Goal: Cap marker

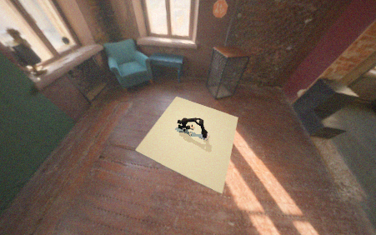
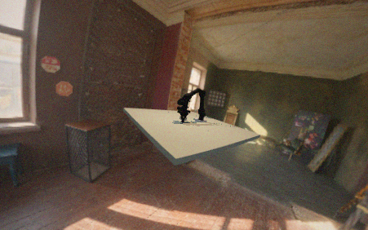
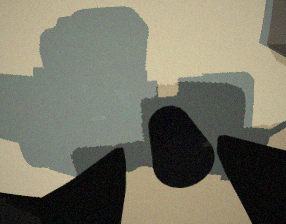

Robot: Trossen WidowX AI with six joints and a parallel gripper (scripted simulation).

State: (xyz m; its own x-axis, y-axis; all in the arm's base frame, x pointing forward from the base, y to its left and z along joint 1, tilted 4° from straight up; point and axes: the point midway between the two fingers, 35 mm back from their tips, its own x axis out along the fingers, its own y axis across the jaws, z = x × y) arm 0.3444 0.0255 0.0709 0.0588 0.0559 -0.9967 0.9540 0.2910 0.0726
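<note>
Now: the black marker cap 10 mm below my gripper tip.
</note>
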